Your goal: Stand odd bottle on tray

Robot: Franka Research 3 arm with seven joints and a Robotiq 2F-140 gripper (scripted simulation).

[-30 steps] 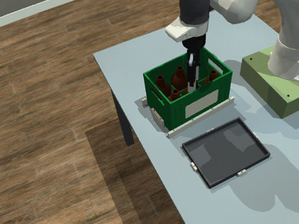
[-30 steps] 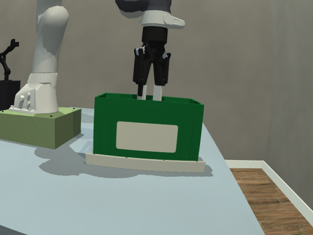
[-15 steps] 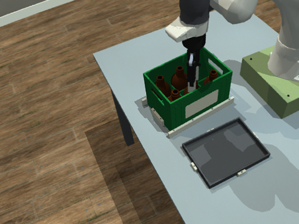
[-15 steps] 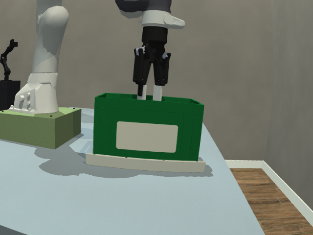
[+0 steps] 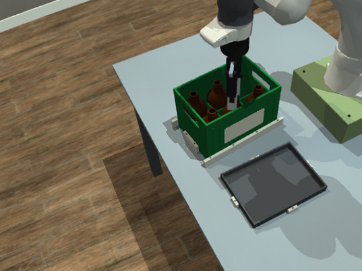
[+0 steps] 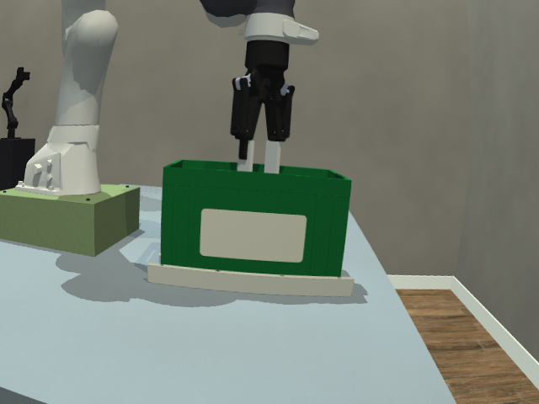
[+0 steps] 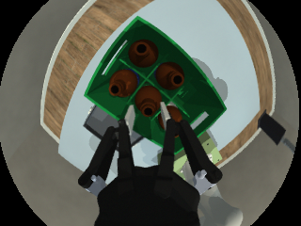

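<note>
Now: hand 10 cm above the green crate and 4 cm to the left of it. The rest, counted from my hand: dark tray: 23 cm to the left, 17 cm below, 2 cm behind; then bottle: 10 cm below, 9 cm to the right, 1 cm ahead.
</note>
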